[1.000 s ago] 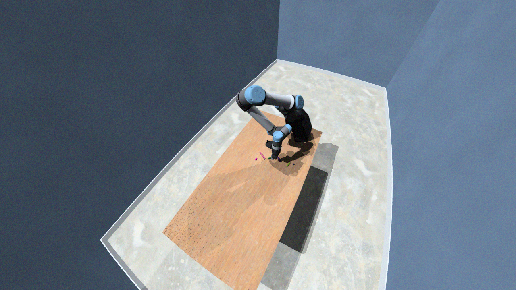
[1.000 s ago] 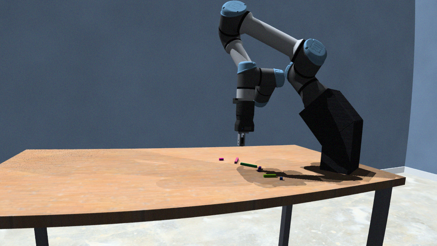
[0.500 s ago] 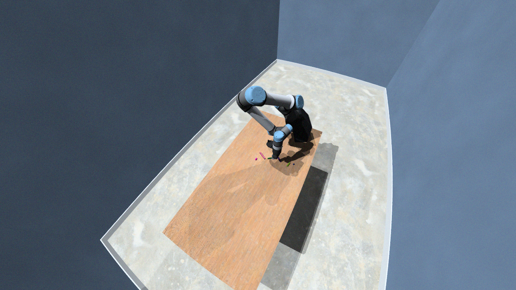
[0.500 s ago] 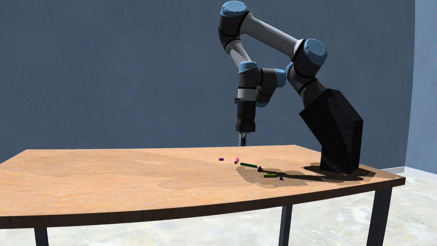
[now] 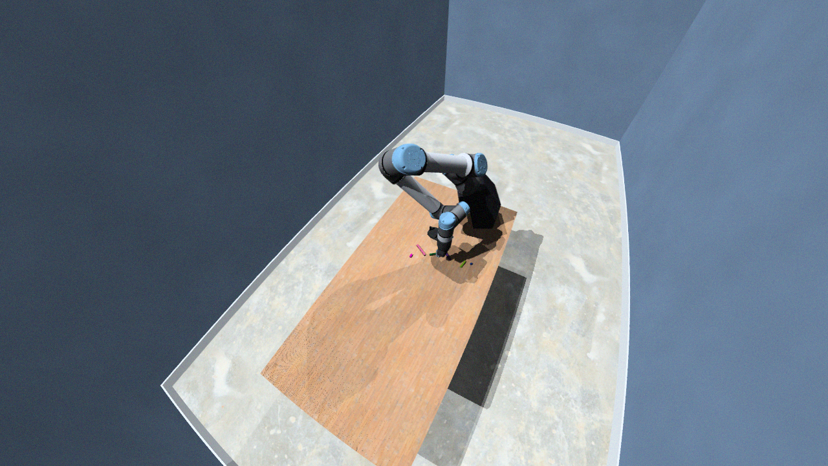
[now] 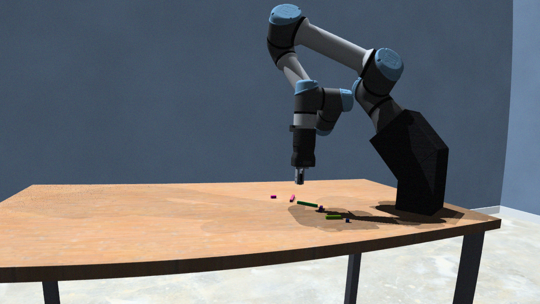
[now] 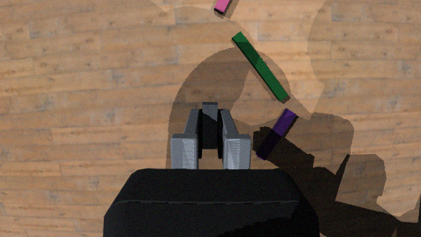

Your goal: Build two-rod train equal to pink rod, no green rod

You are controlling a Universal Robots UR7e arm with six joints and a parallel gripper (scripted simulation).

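Now: hand 60 mm past the green rod, 20 mm to the left of it and 100 mm above it. The rest, counted from my hand: grey rod (10 mm below); purple rod (60 mm behind, 50 mm to the left, 100 mm below); pink rod (60 mm behind, 120 mm to the right, 100 mm below).
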